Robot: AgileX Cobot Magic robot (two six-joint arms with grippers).
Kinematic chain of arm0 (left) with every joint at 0, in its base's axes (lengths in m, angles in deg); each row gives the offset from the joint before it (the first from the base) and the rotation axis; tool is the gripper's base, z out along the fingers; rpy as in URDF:
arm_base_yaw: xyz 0 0 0.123 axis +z
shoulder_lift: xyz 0 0 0 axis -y
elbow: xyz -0.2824 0 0.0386 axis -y
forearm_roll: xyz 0.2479 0 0.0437 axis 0.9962 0 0.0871
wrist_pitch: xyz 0 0 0 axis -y
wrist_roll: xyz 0.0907 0 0.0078 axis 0.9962 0 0.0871
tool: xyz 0 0 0 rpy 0 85 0
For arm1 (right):
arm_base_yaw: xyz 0 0 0.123 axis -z
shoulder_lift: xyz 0 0 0 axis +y
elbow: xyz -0.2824 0 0.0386 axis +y
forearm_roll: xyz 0.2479 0 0.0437 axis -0.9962 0 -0.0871
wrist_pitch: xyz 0 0 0 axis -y
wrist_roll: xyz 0.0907 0 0.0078 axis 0.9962 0 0.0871
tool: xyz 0 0 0 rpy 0 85 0
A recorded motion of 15 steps. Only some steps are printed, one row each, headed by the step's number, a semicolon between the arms.
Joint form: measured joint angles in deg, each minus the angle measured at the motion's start. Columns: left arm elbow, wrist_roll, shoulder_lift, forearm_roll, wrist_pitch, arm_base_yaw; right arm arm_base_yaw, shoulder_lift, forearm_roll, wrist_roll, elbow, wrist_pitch.
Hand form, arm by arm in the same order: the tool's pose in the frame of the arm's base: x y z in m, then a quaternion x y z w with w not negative. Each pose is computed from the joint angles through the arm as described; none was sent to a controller.
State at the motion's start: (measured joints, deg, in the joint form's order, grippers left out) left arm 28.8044 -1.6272 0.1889 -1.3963 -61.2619 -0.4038; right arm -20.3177 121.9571 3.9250 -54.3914 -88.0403 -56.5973
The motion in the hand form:
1: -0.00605 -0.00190 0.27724 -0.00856 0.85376 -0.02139 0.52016; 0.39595 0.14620 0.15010 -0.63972 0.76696 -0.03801 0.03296
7: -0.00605 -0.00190 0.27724 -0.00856 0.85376 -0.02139 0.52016; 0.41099 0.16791 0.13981 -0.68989 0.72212 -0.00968 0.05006
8: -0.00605 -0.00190 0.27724 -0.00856 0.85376 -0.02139 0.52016; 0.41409 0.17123 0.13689 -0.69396 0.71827 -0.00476 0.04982
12: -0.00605 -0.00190 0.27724 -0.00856 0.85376 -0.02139 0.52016; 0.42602 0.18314 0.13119 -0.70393 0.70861 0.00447 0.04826
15: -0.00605 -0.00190 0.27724 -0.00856 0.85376 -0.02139 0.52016; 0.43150 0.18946 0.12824 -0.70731 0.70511 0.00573 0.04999
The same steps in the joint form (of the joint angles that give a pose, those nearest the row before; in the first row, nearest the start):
1: 0.00 0.00 0.00 0.00 0.00 0.00; -0.57 0.33 -0.46 -2.59 -0.73 0.06
7: 0.00 0.00 0.00 0.00 0.00 0.00; -1.68 5.26 -5.21 -11.64 -7.21 -0.70
8: 0.00 0.00 0.00 0.00 0.00 0.00; -1.82 6.41 -5.83 -12.44 -8.66 -1.24
12: 0.00 0.00 0.00 0.00 0.00 0.00; -2.44 10.37 -6.85 -13.79 -14.80 -4.01
15: 0.00 0.00 0.00 0.00 0.00 0.00; -2.86 12.25 -7.05 -13.98 -17.70 -4.90

